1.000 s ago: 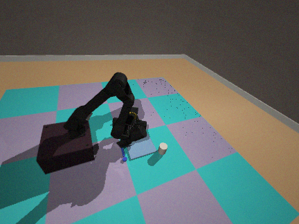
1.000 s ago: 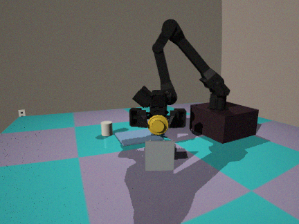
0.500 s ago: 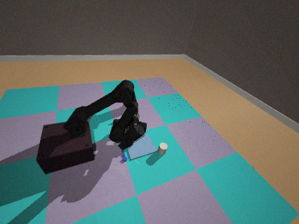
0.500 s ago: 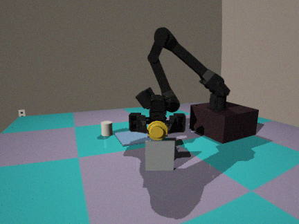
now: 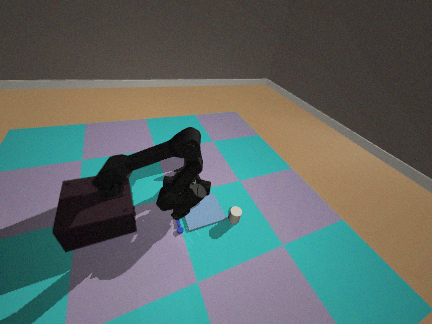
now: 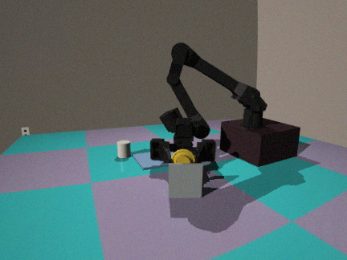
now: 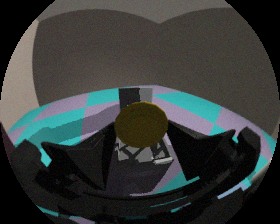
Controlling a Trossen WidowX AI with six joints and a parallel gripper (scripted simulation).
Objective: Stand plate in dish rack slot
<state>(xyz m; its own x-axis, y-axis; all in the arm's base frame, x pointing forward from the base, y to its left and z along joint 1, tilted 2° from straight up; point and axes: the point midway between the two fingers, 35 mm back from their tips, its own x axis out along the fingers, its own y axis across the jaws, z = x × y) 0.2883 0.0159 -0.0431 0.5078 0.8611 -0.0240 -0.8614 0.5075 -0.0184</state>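
The yellow plate is 10 mm to the right of my gripper tip. From my gripper tip the other things lie so: dish rack: 10 mm ahead, 20 mm to the left, 30 mm below; blue stick: 120 mm behind, 190 mm to the right, 50 mm below; pale blue mat: 10 mm behind, 170 mm to the right, 50 mm below.
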